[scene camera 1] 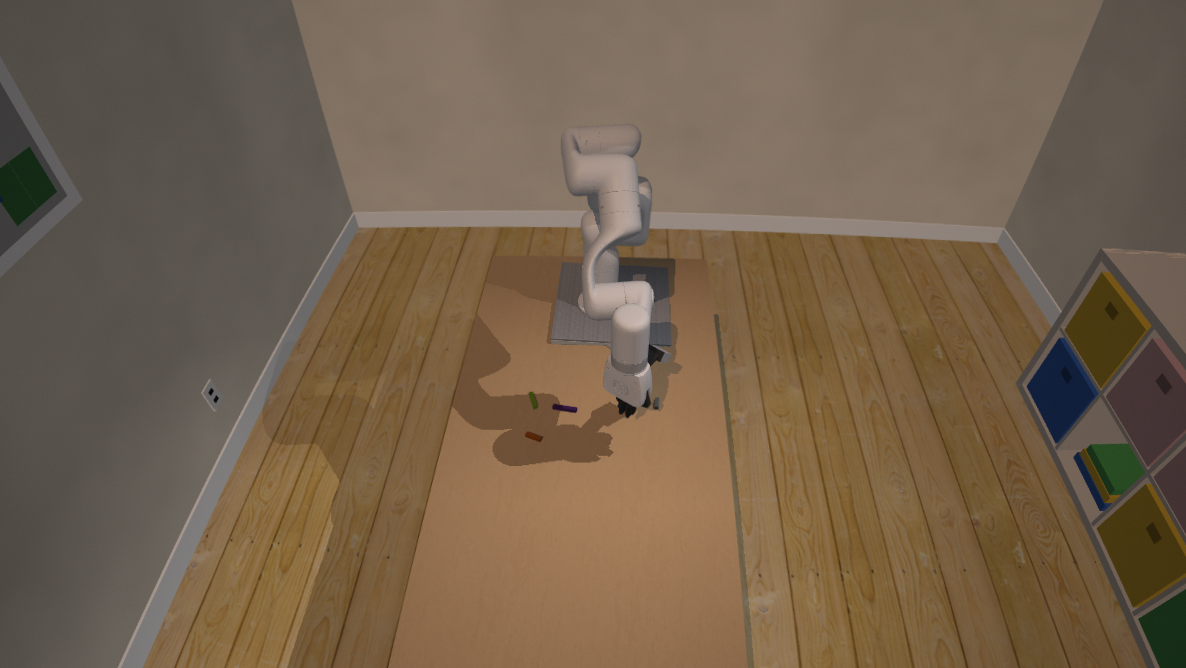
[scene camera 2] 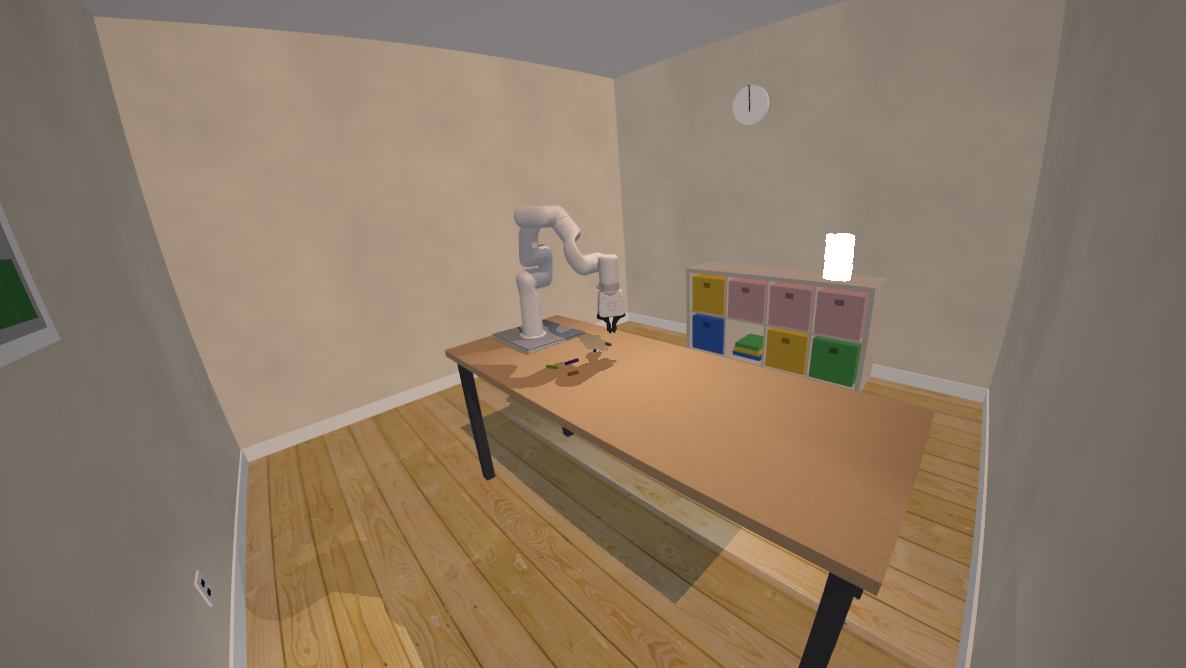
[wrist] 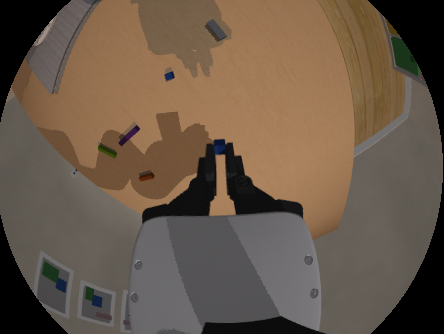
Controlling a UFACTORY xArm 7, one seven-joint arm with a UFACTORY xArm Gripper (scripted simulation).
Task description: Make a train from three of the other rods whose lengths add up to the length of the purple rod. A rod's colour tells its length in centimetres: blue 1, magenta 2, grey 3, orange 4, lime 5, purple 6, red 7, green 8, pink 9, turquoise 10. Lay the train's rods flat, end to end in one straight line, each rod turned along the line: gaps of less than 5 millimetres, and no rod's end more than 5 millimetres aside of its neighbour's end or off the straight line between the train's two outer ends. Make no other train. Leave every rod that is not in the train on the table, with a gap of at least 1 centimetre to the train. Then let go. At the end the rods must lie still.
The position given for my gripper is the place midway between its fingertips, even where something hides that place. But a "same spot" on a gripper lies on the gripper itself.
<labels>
my gripper: scene camera 1; scene camera 2; wrist 220, 154
same spot on my gripper: [scene camera 2: 610, 304] = [scene camera 1: 619, 384]
</labels>
